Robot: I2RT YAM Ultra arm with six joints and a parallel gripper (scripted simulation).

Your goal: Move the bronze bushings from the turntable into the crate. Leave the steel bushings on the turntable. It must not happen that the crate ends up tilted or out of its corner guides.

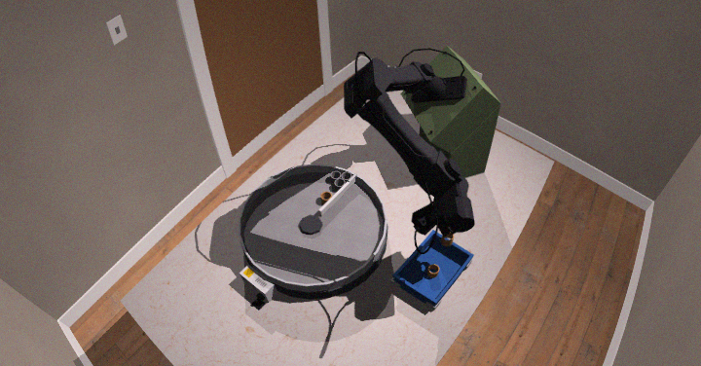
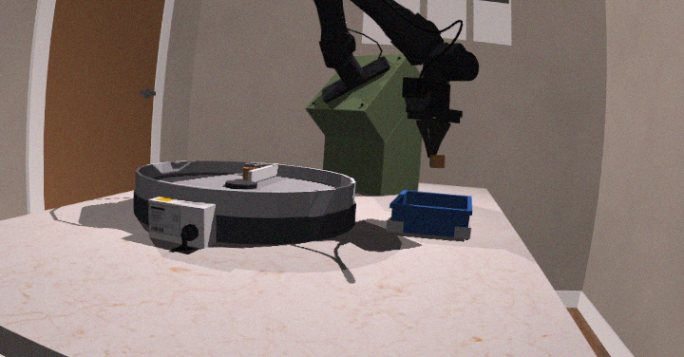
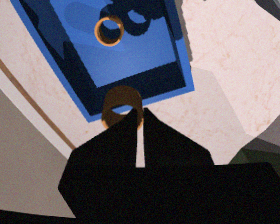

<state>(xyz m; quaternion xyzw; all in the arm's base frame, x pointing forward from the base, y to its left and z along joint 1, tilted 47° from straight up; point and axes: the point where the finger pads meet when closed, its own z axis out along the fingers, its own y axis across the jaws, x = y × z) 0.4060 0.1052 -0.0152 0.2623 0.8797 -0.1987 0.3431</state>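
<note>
My gripper is now 60 mm short of the blue crate and 110 mm above it. The rest, counted from my hand: grey turntable 20 mm ahead, 370 mm to the right, 80 mm below.
</note>
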